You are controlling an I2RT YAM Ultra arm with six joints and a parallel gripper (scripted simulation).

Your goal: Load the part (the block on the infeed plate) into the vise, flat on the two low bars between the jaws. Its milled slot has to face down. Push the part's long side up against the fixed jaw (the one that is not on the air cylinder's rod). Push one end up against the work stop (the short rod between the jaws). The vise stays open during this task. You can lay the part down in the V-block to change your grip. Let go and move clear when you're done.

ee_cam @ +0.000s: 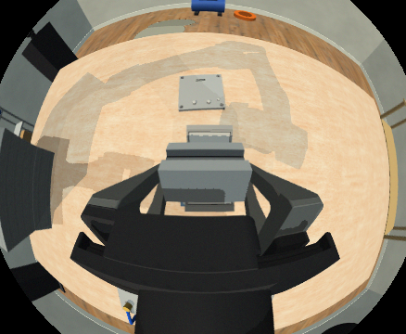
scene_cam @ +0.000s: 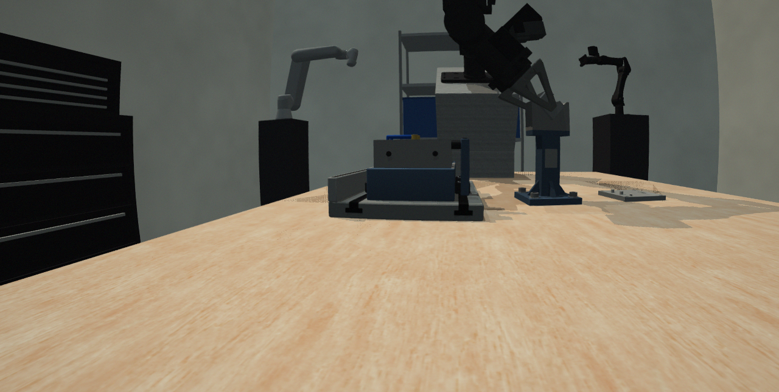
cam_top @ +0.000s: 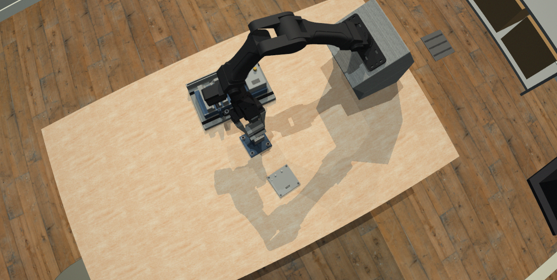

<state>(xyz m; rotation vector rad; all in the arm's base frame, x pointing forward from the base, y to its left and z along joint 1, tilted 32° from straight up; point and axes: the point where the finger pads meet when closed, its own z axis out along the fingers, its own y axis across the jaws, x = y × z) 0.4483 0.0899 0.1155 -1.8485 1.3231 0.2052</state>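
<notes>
Right now the part is 1 cm to the left of my hand and 1 cm above it. The rest, counted from my hand: work stop rod (16 cm to the right, 8 cm ahead, 6 cm below); then air cylinder (21 cm to the right, 8 cm below, 8 cm behind); then vise (21 cm to the right, 11 cm below, 1 cm ahead).
</notes>
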